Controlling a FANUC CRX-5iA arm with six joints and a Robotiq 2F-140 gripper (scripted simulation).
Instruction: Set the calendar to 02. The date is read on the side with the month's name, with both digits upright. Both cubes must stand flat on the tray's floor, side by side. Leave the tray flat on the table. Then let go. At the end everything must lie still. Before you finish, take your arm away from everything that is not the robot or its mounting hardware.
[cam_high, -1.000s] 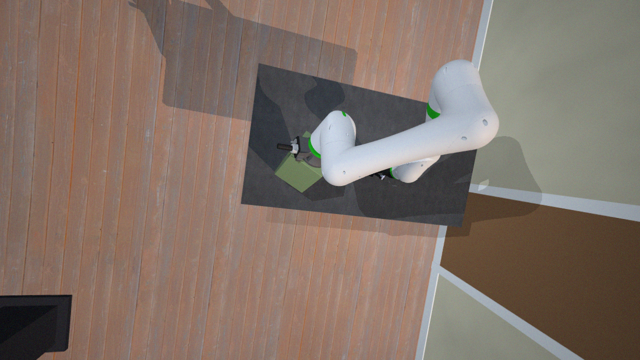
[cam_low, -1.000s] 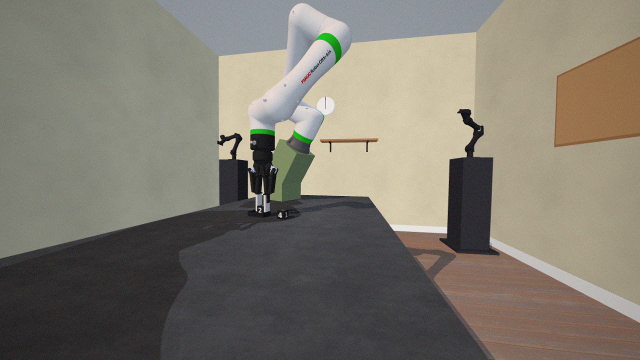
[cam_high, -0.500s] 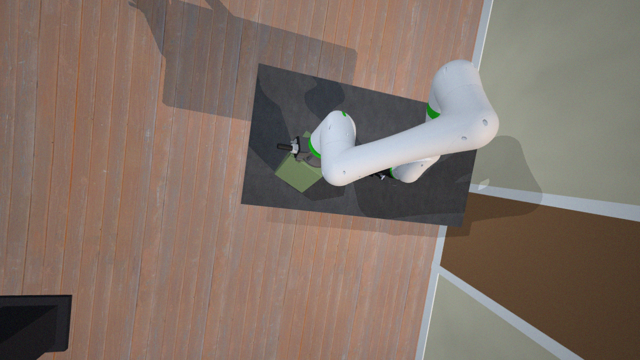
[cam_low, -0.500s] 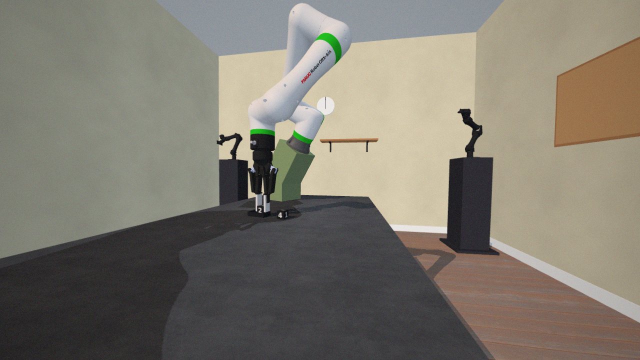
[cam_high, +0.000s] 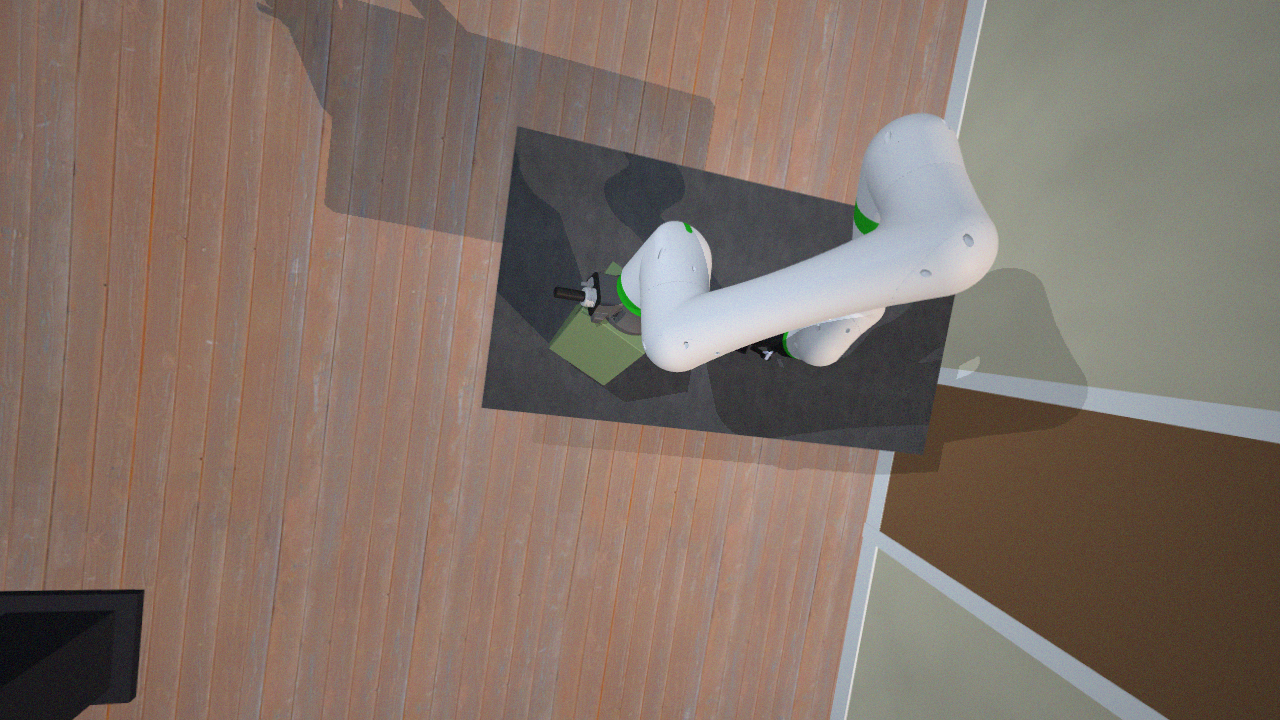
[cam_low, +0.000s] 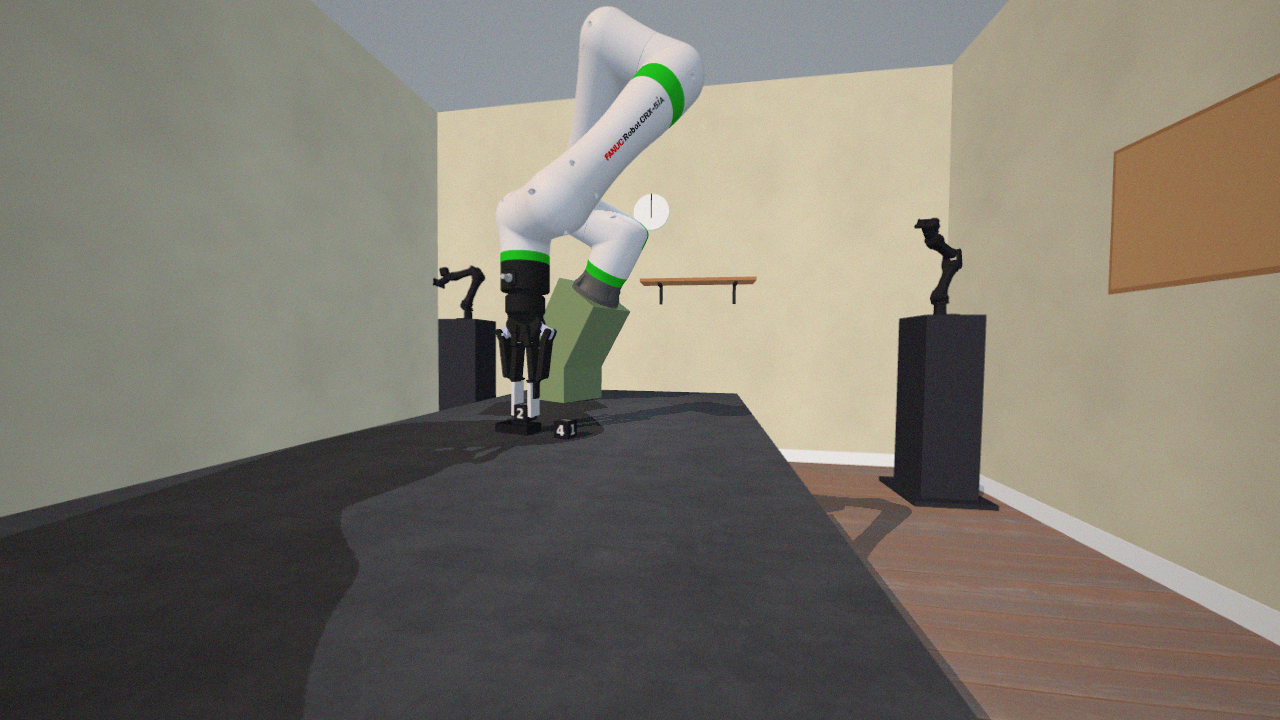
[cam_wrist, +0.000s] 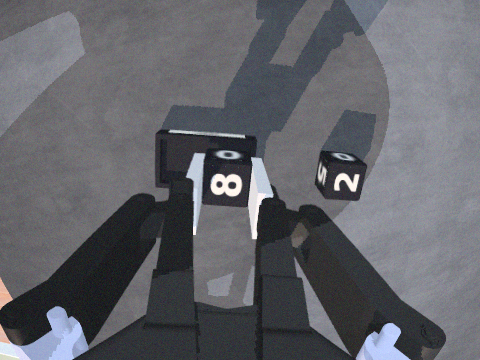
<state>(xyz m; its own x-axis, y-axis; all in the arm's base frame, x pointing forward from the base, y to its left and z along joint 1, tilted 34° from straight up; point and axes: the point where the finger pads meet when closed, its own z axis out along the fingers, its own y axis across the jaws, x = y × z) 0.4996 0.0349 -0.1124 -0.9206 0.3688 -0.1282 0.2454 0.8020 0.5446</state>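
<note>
Right now the black tray is 1 cm behind my hand, 2 cm to the right of it and 6 cm below it. From my hand the other things lie so: black number cube 2 cm ahead, 9 cm to the left, 5 cm below.
</note>
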